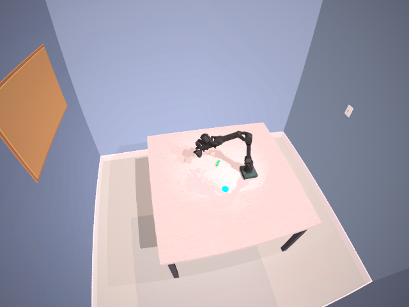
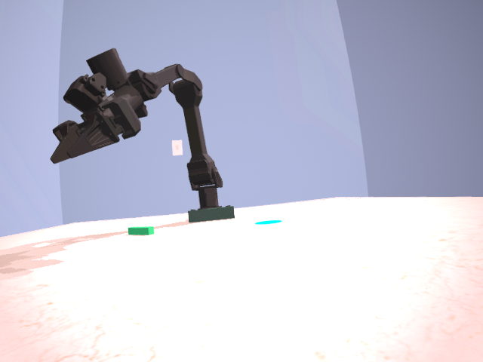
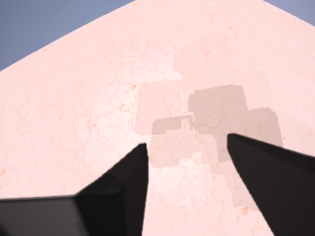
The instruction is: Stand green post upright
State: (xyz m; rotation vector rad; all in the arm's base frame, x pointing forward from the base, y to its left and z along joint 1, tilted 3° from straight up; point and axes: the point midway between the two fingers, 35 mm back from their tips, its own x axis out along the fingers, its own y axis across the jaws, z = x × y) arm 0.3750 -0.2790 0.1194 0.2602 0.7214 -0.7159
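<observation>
My gripper tip is 19 cm past the green post, 14 cm above it and 10 cm to the right of it.
</observation>
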